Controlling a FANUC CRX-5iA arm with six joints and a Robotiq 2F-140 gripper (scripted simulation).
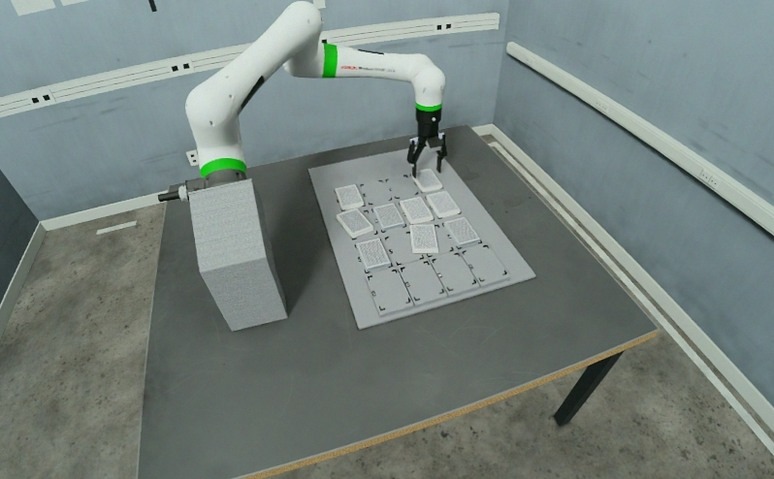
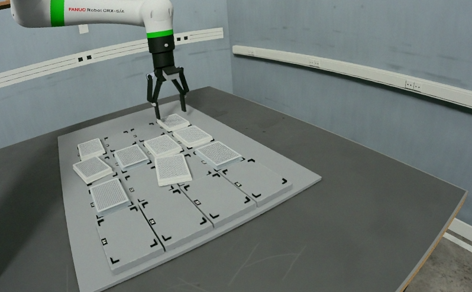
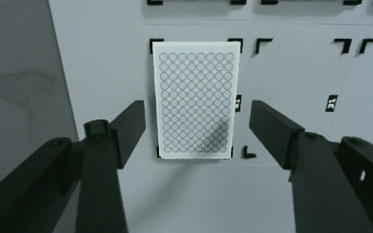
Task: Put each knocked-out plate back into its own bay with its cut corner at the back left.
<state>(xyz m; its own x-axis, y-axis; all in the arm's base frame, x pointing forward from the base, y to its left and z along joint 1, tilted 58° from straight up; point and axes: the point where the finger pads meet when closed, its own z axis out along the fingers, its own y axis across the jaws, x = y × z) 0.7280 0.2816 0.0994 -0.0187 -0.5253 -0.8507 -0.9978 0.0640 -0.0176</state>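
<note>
Now: hand 260 mm past the label 22, 160 mm to the left of it and 60 mm above it. Also, from my hand: bay label 330 mm to the right, 60 mm below, 50 mm behind; then 384-well plate 330 mm behind, 320 mm to the right, 50 mm below.
</note>
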